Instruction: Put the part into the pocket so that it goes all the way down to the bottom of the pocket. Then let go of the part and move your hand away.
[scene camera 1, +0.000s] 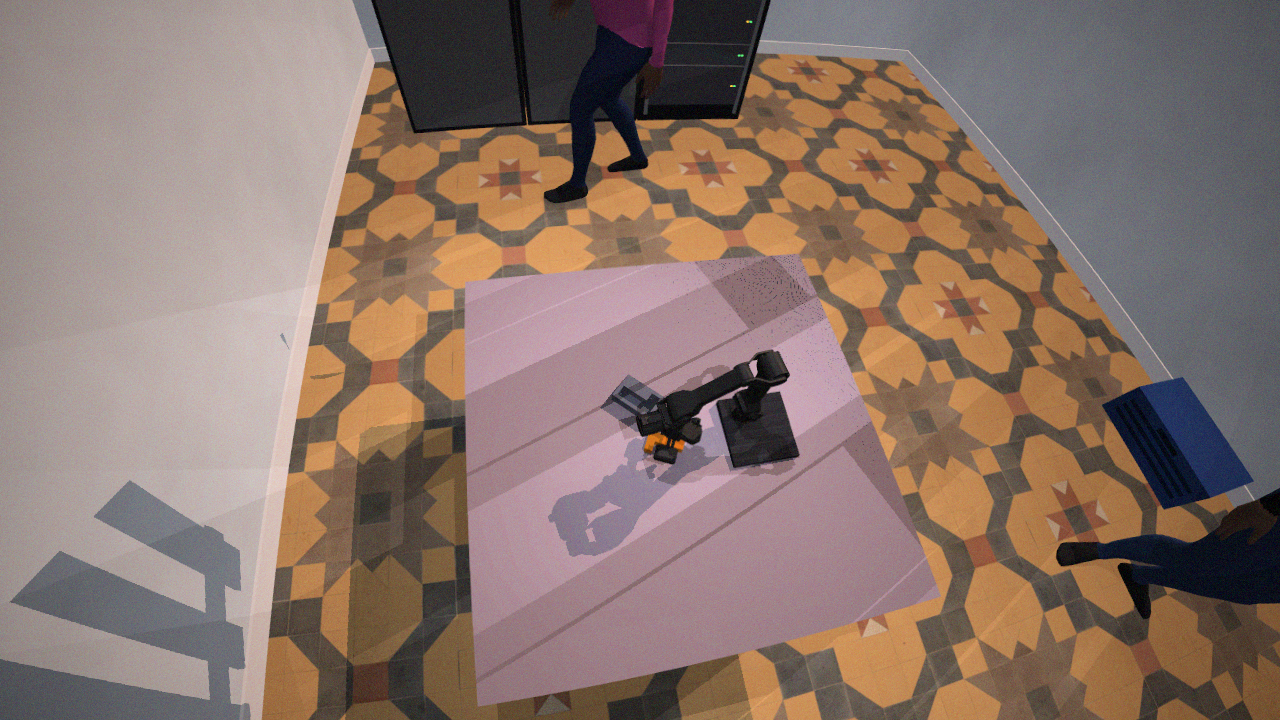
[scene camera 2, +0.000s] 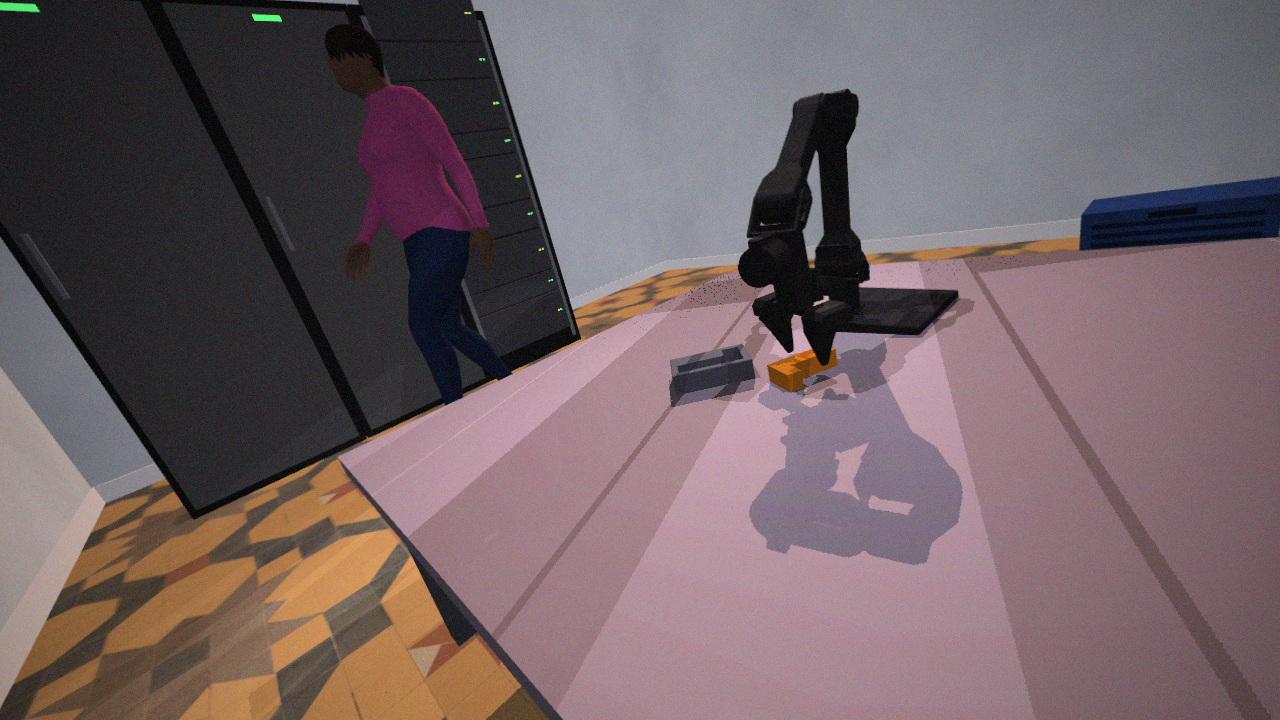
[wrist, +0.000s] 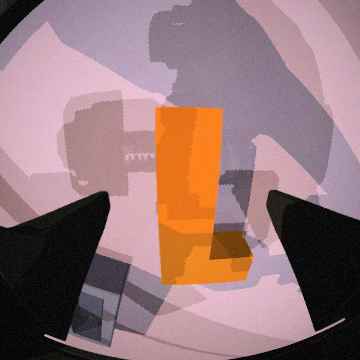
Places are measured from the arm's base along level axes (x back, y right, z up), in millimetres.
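Where they show: gripper, fingertip midpoint: (scene camera 1: 668, 441) (scene camera 2: 806, 358) (wrist: 189, 198); arm's base, link origin: (scene camera 1: 742, 413).
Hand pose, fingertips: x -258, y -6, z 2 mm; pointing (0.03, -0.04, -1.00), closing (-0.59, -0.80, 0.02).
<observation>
Each offset is from my fingertips to the centre of the thing. Level surfaces: height alone.
The orange L-shaped part @[dx -15, dy -5, dz -10 mm] (scene camera 1: 652, 443) (scene camera 2: 786, 372) (wrist: 188, 165) lies flat on the table, its short foot pointing right at the lower end in the wrist view. My gripper (scene camera 1: 665, 440) (scene camera 2: 806, 355) (wrist: 189, 198) is open and points down over the part. Its fingers stand apart on either side of the part's long bar, with gaps on both sides, and hold nothing. The grey block with the pocket @[dx -34, dy +165, dz -7 mm] (scene camera 1: 615, 403) (scene camera 2: 716, 382) (wrist: 111, 269) stands beside the part; the left finger partly hides it in the wrist view. No part shows in its pocket.
The pink table top @[dz -25 mm] (scene camera 1: 698, 555) (scene camera 2: 805, 626) bears the arm's black base plate (scene camera 1: 760, 434) (scene camera 2: 904, 310). Beyond the table, a person in a pink top (scene camera 1: 631, 22) (scene camera 2: 411, 161) stands before dark cabinets, and a blue box (scene camera 1: 1181, 438) (scene camera 2: 1181, 214) shows at the right.
</observation>
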